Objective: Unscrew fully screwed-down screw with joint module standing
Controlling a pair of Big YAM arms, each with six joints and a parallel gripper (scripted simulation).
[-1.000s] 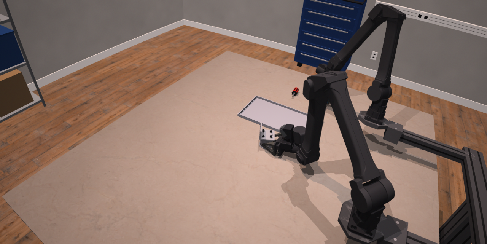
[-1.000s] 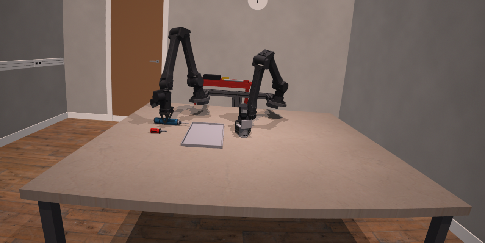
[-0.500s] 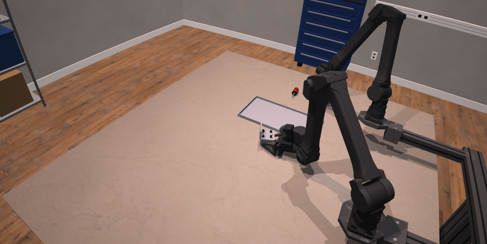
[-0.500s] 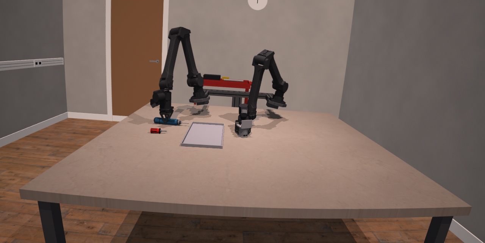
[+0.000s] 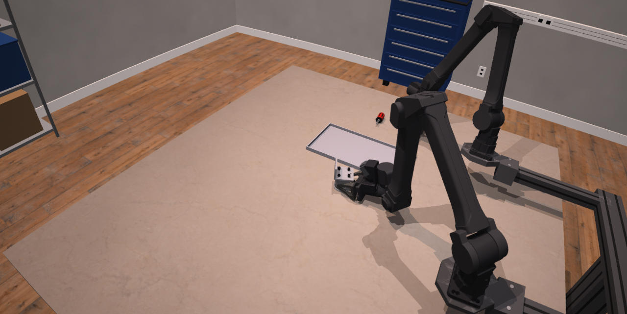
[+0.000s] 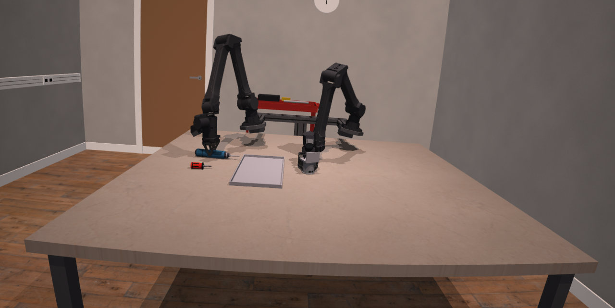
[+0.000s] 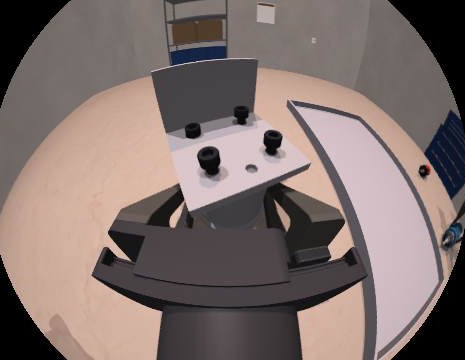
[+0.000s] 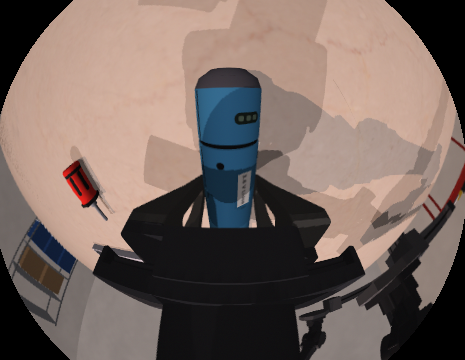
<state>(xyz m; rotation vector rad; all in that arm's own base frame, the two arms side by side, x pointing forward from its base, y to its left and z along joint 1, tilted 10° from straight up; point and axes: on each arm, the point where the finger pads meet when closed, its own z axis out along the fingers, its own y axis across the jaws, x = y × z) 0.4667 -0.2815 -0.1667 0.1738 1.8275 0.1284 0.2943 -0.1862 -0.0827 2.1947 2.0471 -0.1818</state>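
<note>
My left hand is 10 mm below the joint module. The rest, counted from my left hand: flat grey tray: 230 mm to the right, 20 mm below; then red-handled screwdriver: 510 mm to the right, 10 mm below; then grey l-shaped bracket: 50 mm above.
</note>
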